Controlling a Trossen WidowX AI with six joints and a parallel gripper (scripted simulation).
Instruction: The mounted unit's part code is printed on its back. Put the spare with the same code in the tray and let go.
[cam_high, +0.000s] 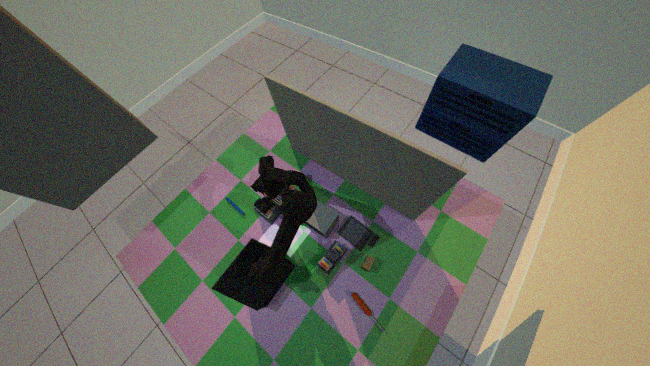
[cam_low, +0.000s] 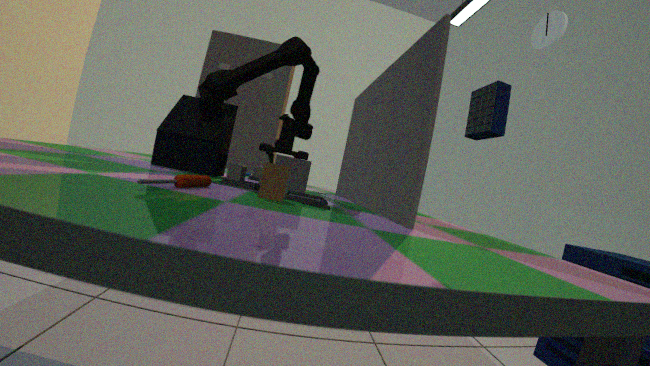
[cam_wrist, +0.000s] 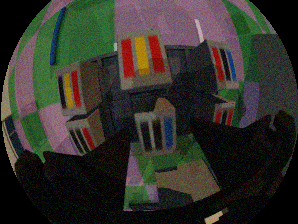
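The spare block lies right at my gripper tip. Also, from my gripper tip: blue pen: 19 cm to the left, 13 cm behind, 4 cm below; mounted unit: 19 cm to the right, 2 cm ahead, 1 cm above; flat dark tray: 37 cm to the right, 5 cm ahead, 4 cm below.
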